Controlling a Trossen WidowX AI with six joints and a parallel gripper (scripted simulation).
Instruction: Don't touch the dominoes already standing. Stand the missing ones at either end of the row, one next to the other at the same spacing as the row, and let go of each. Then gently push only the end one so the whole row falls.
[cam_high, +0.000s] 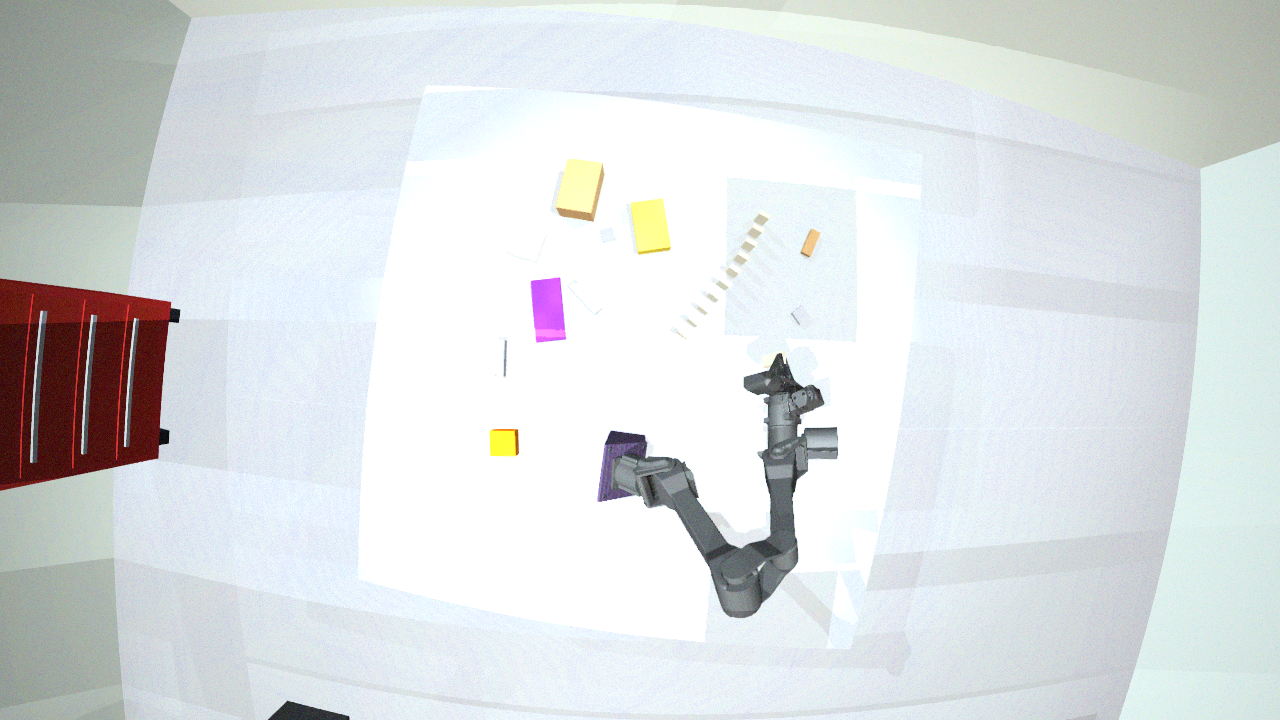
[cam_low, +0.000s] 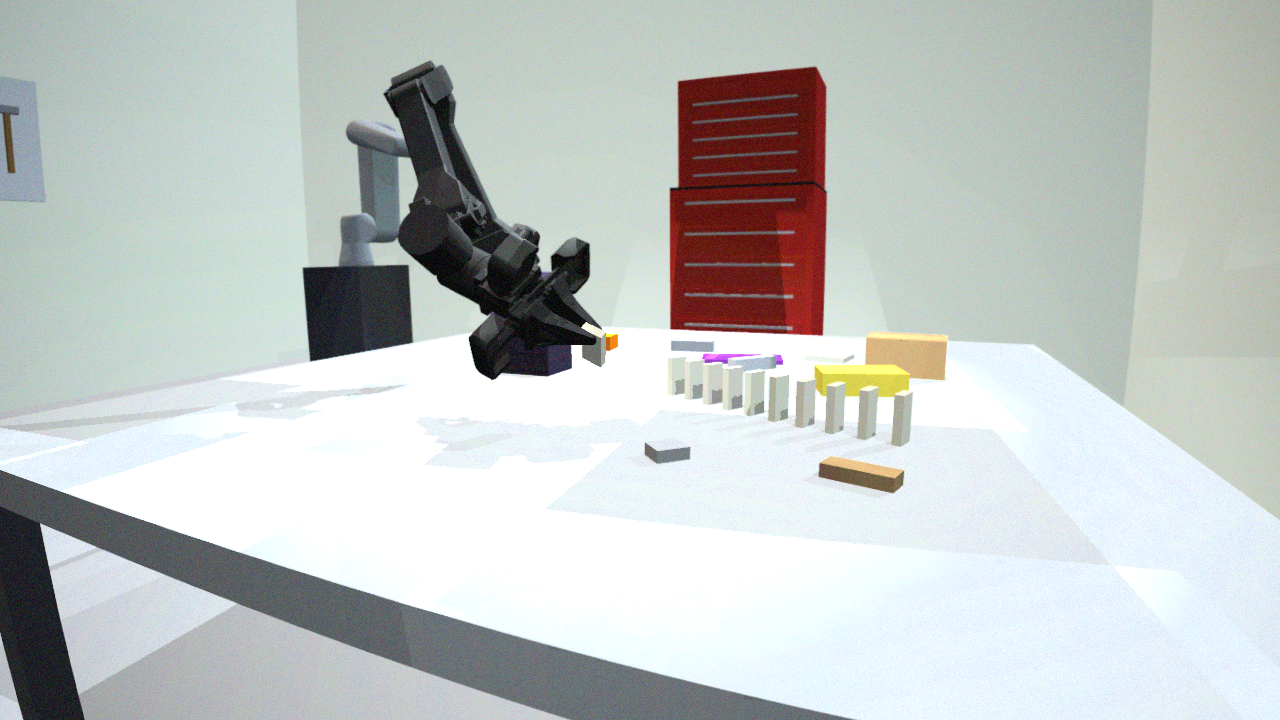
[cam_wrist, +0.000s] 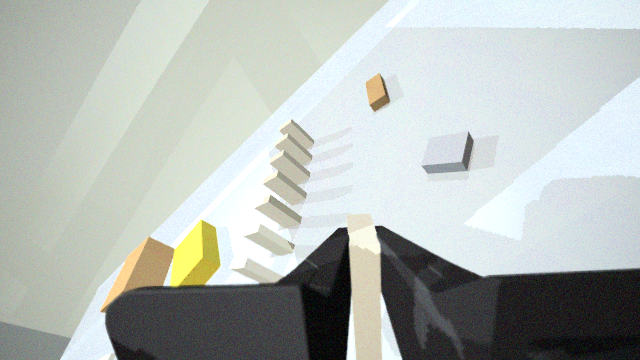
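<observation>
The grey block lies 100 mm ahead of my gripper tip, 90 mm below it and 70 mm to the right of it. Round my gripper tip: yellow block: 280 mm to the left, 270 mm ahead, 80 mm below; magenta slab: 500 mm to the left, 100 mm below, 70 mm ahead; brown block: 270 mm ahead, 90 mm to the right, 90 mm below.
</observation>
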